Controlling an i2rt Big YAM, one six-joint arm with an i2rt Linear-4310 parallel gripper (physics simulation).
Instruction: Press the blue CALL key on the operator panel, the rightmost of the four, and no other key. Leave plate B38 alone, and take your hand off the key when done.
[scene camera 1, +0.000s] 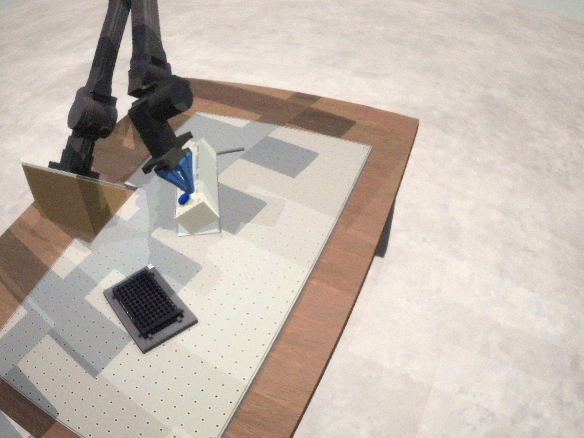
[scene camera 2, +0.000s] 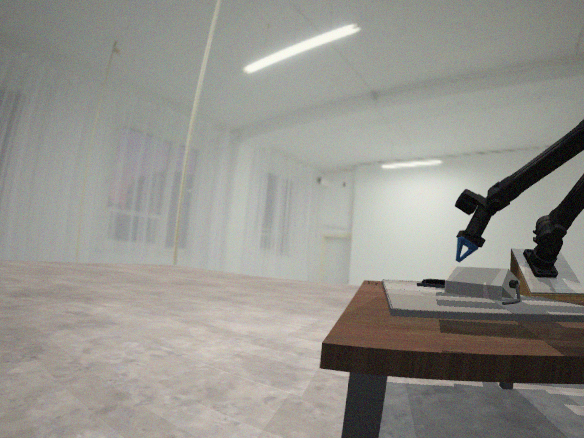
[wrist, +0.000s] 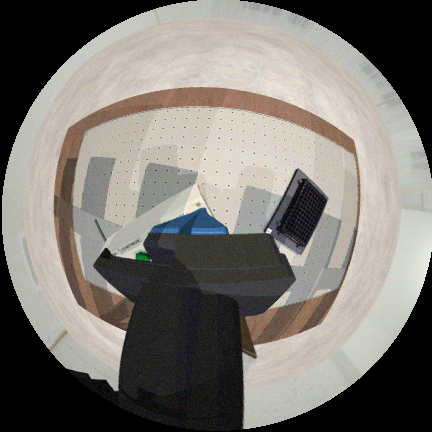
Observation:
My gripper (scene camera 1: 191, 193) is shut and holds nothing. Also in view: a black gridded tray (scene camera 1: 150, 309). I also see a white key panel (scene camera 1: 200, 215).
The black gridded tray also shows in the wrist view (wrist: 301, 216). My gripper shows as well in scene camera 2 (scene camera 2: 457, 261) and in the wrist view (wrist: 202, 212). The white key panel shows as well in scene camera 2 (scene camera 2: 500, 284).

